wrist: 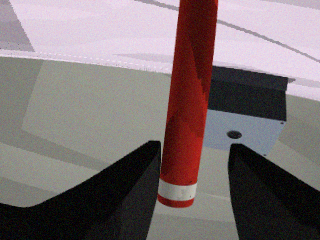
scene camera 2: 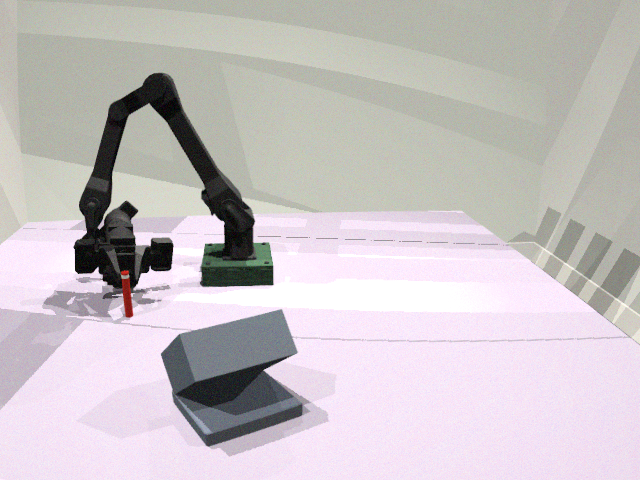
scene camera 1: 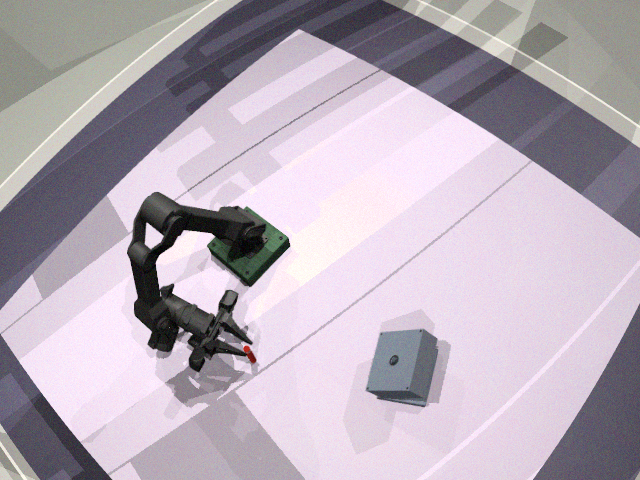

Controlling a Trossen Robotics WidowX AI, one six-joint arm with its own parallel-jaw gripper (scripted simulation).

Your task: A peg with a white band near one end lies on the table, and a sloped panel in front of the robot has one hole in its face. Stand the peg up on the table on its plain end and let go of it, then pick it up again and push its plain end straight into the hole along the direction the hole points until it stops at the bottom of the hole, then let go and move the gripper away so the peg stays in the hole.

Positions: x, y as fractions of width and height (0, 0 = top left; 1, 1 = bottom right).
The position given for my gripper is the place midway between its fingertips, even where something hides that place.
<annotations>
My gripper shows in the wrist view (0.61, 0.64), in scene camera 2 (0.20, 0.59) and in scene camera 1 (0.39, 0.73).
</annotations>
